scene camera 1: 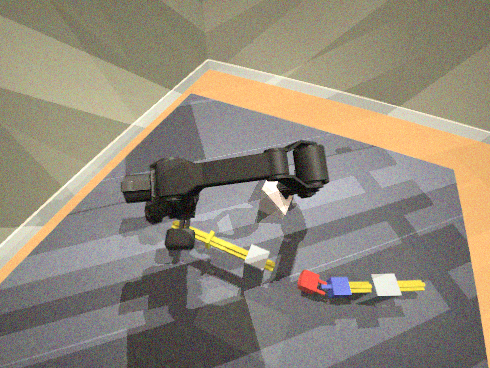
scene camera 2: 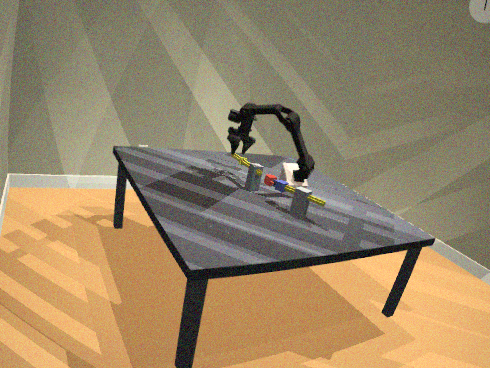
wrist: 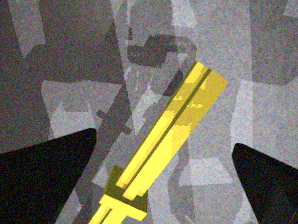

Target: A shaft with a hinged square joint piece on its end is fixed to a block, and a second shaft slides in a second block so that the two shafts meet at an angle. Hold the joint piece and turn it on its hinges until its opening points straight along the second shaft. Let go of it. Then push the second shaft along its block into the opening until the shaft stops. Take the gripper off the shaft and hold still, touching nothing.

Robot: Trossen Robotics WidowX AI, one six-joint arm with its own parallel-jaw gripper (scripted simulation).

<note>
My gripper (scene camera 1: 188,229) is open, with nothing in its grasp. Also in view: a yellow shaft (scene camera 1: 209,239).
My gripper also shows in the wrist view (wrist: 164,142).
</note>
